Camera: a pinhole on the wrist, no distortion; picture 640 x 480 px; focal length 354.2 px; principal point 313.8 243.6 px. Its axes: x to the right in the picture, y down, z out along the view. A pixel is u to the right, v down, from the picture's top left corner.
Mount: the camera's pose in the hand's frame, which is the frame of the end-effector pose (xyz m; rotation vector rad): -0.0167 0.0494 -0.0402 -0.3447 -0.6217 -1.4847
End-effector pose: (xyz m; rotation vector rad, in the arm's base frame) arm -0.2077 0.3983 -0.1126 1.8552 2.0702 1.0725
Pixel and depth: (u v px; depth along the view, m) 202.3 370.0 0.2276
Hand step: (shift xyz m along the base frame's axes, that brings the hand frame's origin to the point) 0.2538 0.0617 0.0725
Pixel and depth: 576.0 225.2 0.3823
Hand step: 0.2914 0.0666 -0.3256
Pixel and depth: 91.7 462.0 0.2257
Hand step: 0.2709 0.1014 0.1523
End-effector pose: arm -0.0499 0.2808 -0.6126 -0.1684 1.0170 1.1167
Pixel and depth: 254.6 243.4 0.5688
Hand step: -0.1597 0.3485 0.4483
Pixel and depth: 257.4 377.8 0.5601
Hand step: -0.1343 0.5087 0.3106
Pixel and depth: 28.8 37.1 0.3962
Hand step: -0.4035 0.0773 0.4424
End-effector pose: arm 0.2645 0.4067 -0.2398 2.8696 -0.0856 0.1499
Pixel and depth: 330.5 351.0 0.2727
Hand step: 0.0210 -0.2483 -0.1357
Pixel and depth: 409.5 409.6 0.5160
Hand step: 0.1552 -0.3787 -0.3917
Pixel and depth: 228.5 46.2 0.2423
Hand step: -0.1957 -0.2351 -0.0566
